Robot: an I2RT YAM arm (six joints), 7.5 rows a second.
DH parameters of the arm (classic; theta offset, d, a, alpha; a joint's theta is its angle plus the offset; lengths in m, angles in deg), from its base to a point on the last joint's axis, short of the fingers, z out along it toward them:
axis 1: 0 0.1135 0.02 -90
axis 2: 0 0 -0.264 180
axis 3: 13.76 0 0.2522 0
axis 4: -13.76 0 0.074 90
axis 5: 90 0 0 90
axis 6: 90 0.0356 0 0
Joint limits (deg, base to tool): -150..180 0..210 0..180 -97..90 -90..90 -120..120
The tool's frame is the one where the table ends.
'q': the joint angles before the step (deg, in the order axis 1, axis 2, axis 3, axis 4, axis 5, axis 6). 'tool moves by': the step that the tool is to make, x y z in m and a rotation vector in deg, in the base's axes. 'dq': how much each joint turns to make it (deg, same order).
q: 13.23, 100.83, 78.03, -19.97, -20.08, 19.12
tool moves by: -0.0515, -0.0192, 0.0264, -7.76, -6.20, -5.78
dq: -0.14, -13.58, -9.43, -0.69, 10.14, -3.16
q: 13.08, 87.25, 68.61, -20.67, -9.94, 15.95
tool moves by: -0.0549, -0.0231, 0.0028, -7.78, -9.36, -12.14
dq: -0.11, -14.92, -14.07, 6.52, 15.41, -0.87
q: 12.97, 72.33, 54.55, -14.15, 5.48, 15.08
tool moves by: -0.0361, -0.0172, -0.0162, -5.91, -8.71, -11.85
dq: -0.04, -10.13, -12.76, 10.10, 14.05, -1.24
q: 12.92, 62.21, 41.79, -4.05, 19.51, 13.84
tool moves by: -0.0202, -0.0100, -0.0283, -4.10, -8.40, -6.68
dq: -0.15, -4.90, -12.49, 16.31, 8.14, -3.55
